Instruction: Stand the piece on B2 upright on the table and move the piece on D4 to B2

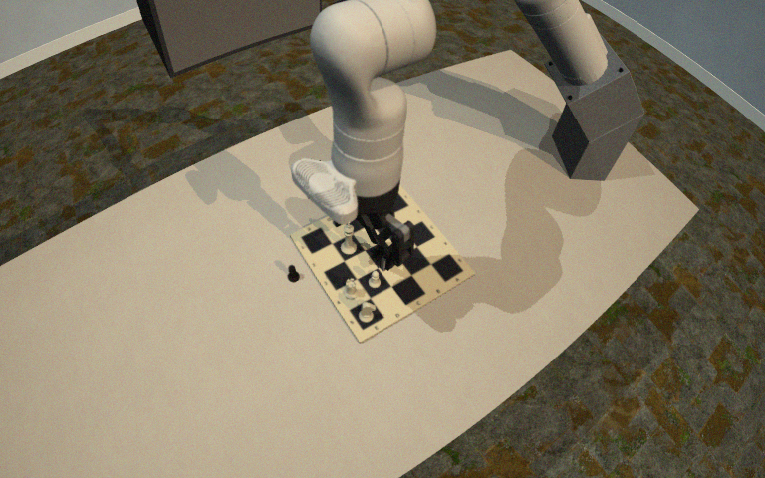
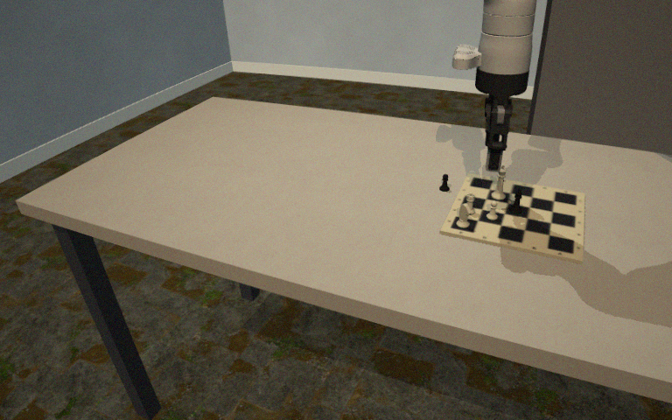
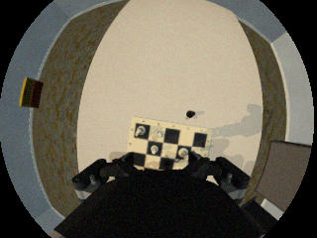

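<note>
Right now the white pawn is 1 cm behind my hand, 2 cm to the left of it and 9 cm below it. Also, from my hand: chessboard (6 cm behind, 1 cm to the right, 11 cm below); then white king (3 cm behind, 5 cm to the right, 8 cm below); then black pawn (6 cm ahead, 9 cm to the right, 10 cm below).
</note>
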